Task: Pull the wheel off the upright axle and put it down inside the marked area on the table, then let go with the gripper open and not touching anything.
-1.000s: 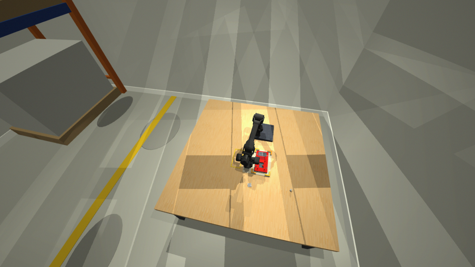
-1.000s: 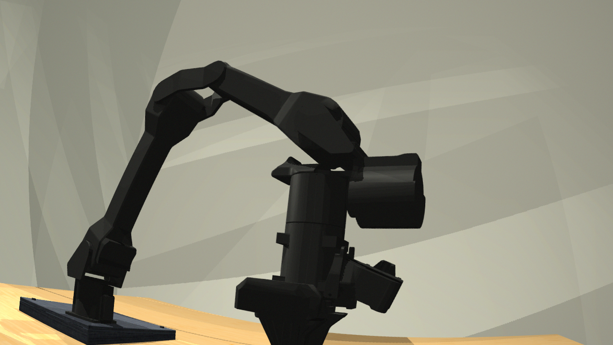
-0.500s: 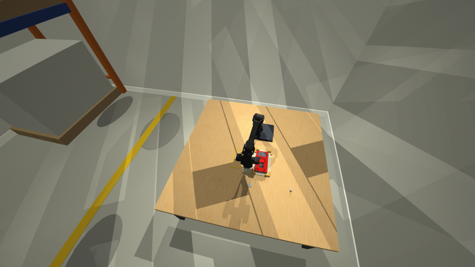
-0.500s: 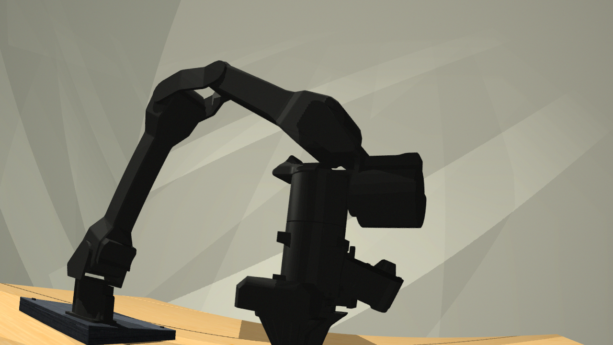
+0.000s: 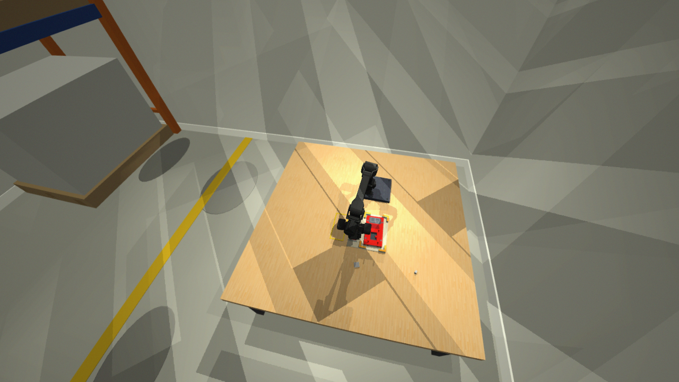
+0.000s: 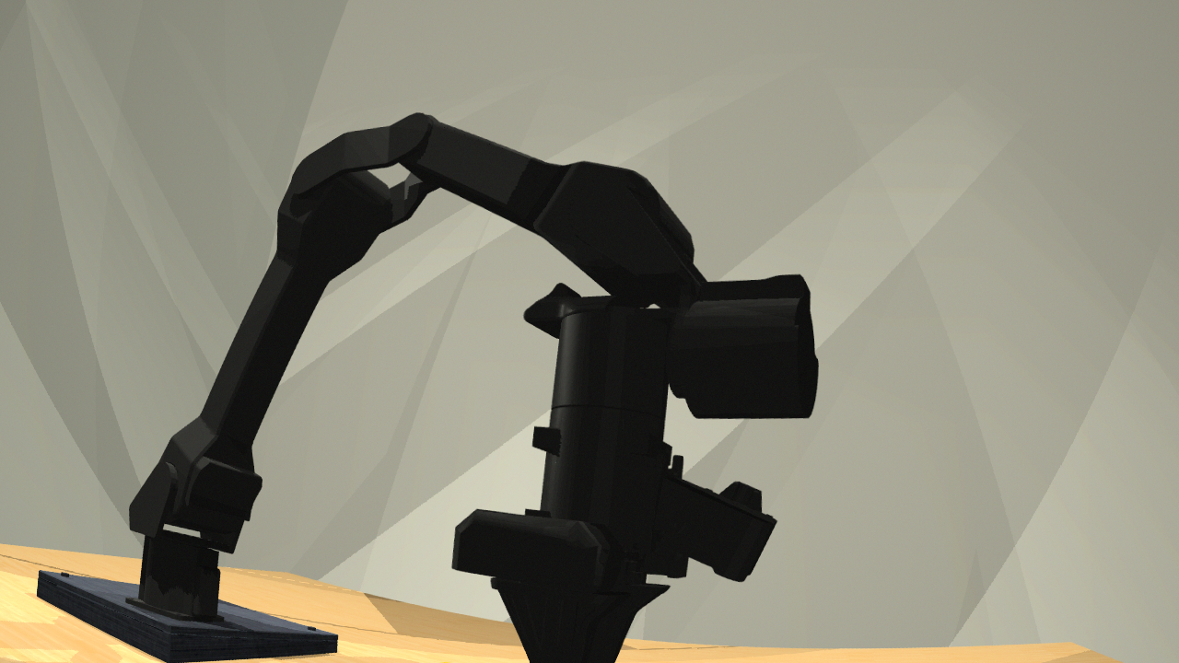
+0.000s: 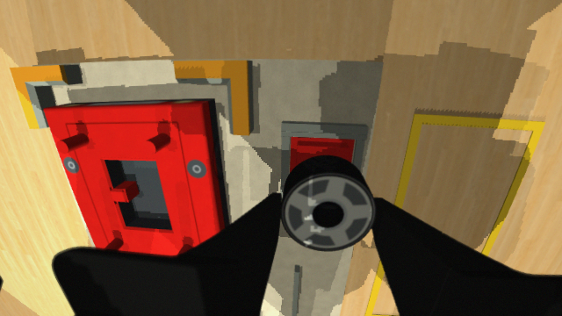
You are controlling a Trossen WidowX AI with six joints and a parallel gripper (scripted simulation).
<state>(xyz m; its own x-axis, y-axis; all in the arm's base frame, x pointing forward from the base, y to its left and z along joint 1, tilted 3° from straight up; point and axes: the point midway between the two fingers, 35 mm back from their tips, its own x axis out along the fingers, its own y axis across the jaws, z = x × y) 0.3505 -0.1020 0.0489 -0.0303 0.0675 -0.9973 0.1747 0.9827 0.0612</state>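
Right now my gripper tip is 2 cm above the black axle. The rest, counted from my gripper tip: base plate (11 cm to the left, 4 cm below, 4 cm behind); then wheel (right at my gripper tip).
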